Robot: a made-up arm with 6 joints.
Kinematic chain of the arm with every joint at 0, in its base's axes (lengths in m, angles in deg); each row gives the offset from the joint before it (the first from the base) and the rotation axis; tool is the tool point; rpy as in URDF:
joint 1: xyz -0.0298 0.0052 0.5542 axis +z
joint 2: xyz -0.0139 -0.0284 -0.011 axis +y
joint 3: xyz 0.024 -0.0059 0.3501 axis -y
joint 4: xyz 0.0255 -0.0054 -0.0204 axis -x
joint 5: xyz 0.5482 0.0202 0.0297 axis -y
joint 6: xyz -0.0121 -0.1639 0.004 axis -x
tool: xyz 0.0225 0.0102 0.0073 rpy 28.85 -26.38 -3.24
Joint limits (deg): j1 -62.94..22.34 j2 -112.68..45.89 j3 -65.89..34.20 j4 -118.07..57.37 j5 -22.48..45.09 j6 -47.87..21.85
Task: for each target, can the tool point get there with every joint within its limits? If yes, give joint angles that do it. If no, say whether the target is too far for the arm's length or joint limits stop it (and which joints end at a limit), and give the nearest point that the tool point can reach.
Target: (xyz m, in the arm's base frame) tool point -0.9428 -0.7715 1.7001
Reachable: no: too far | nearest point -0.5655 -0.3570 1.1795 | short by 0.765 m
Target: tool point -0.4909 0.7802 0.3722
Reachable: no: joint limits stop it (at a limit: joint 1, joint 2, joint 3, joint 4, joint 5, joint 6) | nearest point -0.5026 0.7650 0.6362 | short by 0.265 m
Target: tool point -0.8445 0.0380 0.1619
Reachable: no: joint limits stop it (at a limit: joint 2, joint 3, joint 4, joint 5, joint 6) | nearest point -0.9240 0.0412 0.6362 | short by 0.481 m
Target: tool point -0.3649 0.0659 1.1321
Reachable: yes | joints -40.69 -92.90 -13.39 5.63 -7.13 -25.75
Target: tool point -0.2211 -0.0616 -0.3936
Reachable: no: joint limits stop it (at a limit: joint 1, joint 2, joint 5, joint 6) | nearest point -0.0821 -0.1463 0.1789 | short by 0.595 m
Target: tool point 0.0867 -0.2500 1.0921
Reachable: yes | joints -44.21 -48.30 -3.92 -83.29 12.51 -22.92
